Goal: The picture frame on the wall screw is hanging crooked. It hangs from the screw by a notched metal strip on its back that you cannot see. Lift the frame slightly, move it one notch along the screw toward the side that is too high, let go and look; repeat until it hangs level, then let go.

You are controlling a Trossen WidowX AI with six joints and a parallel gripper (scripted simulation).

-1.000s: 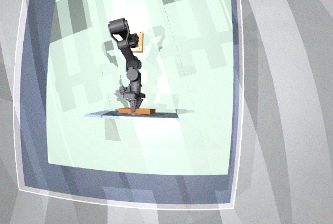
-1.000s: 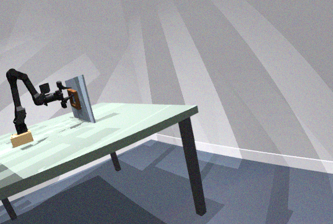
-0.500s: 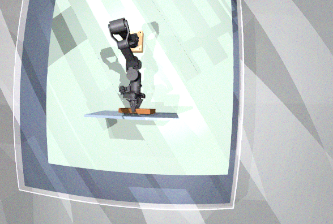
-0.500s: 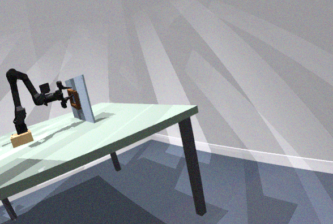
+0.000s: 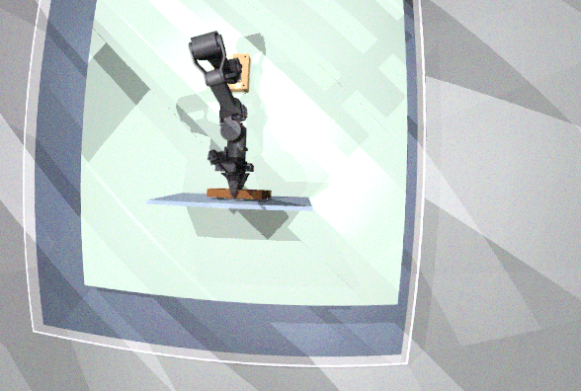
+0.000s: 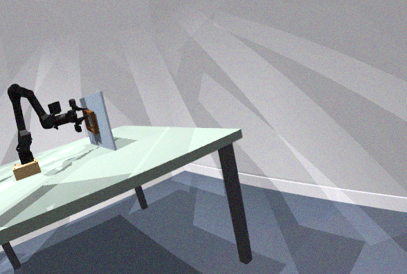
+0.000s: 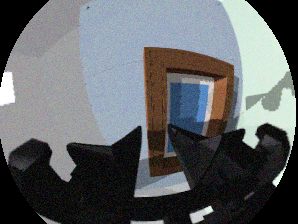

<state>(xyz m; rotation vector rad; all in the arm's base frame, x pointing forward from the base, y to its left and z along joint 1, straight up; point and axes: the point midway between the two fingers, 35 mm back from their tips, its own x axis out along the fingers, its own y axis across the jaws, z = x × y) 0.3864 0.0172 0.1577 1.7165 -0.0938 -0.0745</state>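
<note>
Right now the picture frame is 50 mm below my gripper tip. Round my gripper tip: wall panel: 60 mm below, 10 mm to the right, 10 mm ahead.
</note>
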